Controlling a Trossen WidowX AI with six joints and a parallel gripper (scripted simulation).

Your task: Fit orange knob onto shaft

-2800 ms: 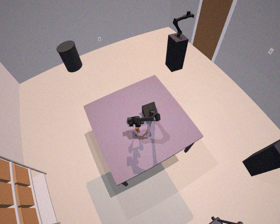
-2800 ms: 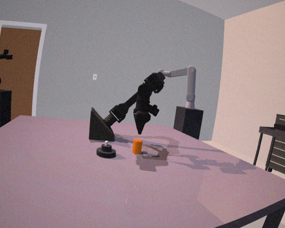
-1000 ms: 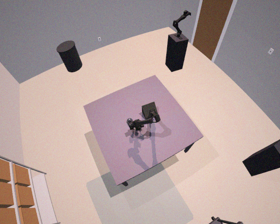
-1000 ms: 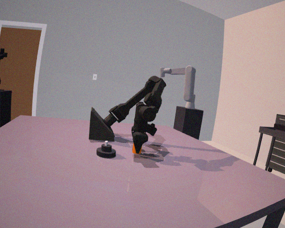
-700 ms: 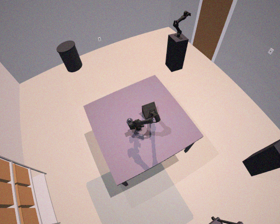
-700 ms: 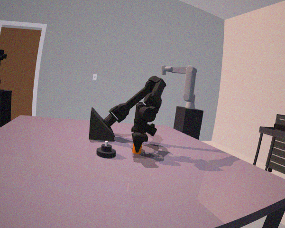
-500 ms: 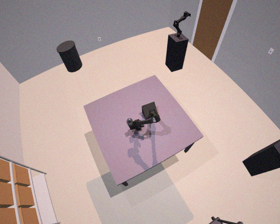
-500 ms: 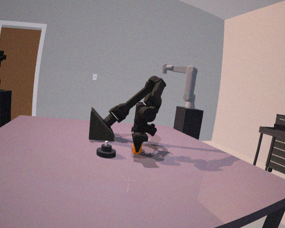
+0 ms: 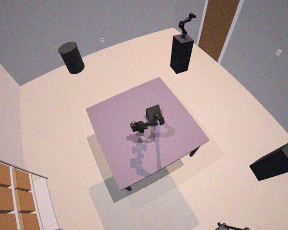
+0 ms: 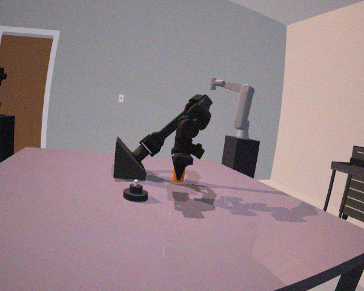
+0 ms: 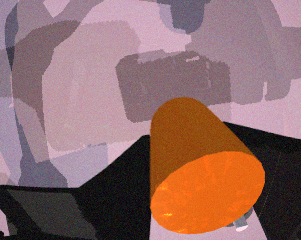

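My gripper tip is 30 mm below the orange knob. The rest, counted from my gripper tip: round black pedestal: 40 mm ahead, 150 mm to the right, 30 mm below.
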